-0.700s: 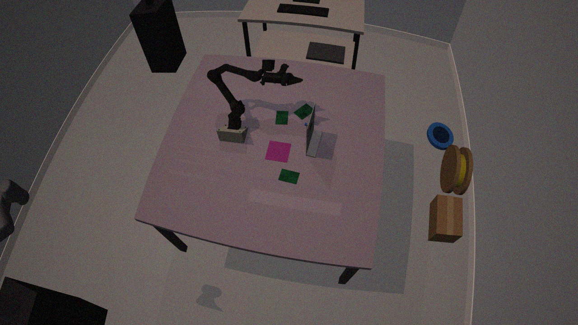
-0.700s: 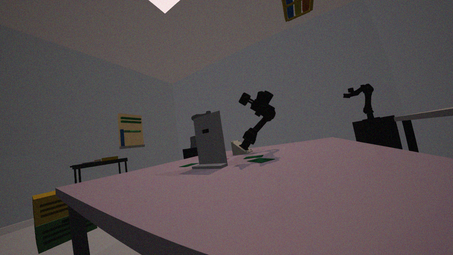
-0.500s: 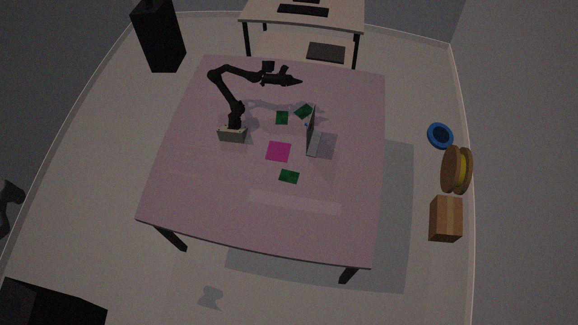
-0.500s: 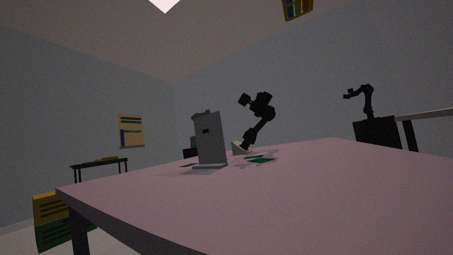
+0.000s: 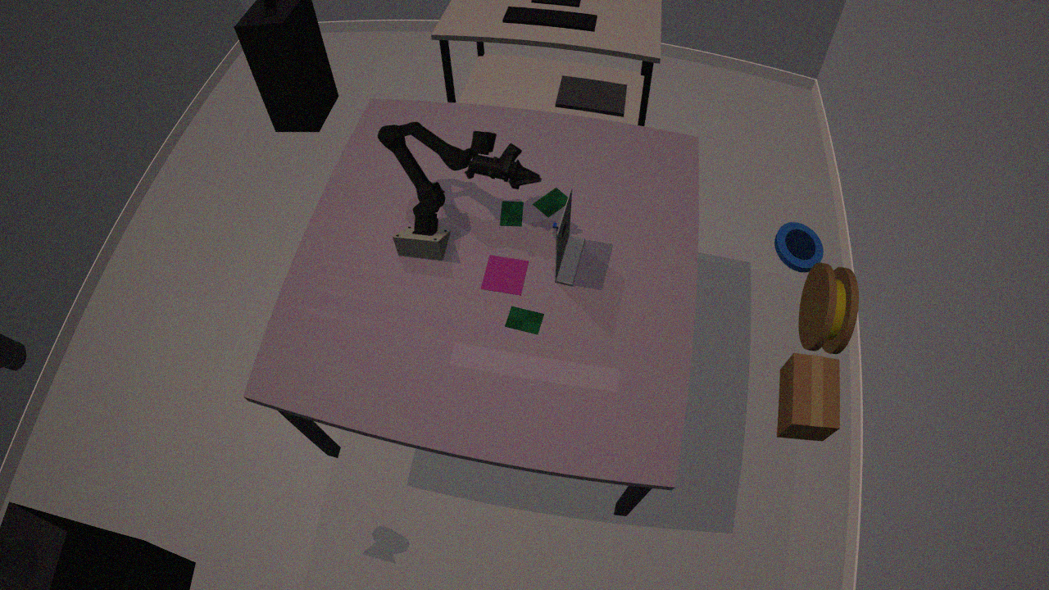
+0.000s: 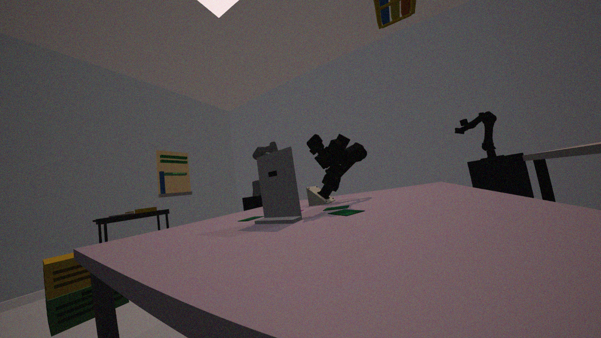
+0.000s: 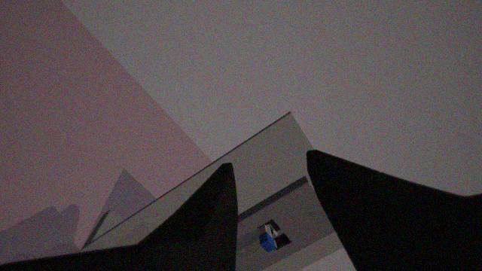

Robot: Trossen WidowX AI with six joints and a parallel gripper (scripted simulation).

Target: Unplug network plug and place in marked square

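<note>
The network plug is 70 mm ahead of my gripper tip, 120 mm to the right of it and 50 mm below it. From my gripper tip the other things lie so: panel (90 mm ahead, 130 mm to the right, 110 mm below); then magenta marked square (80 mm behind, 200 mm to the right, 220 mm below).
</note>
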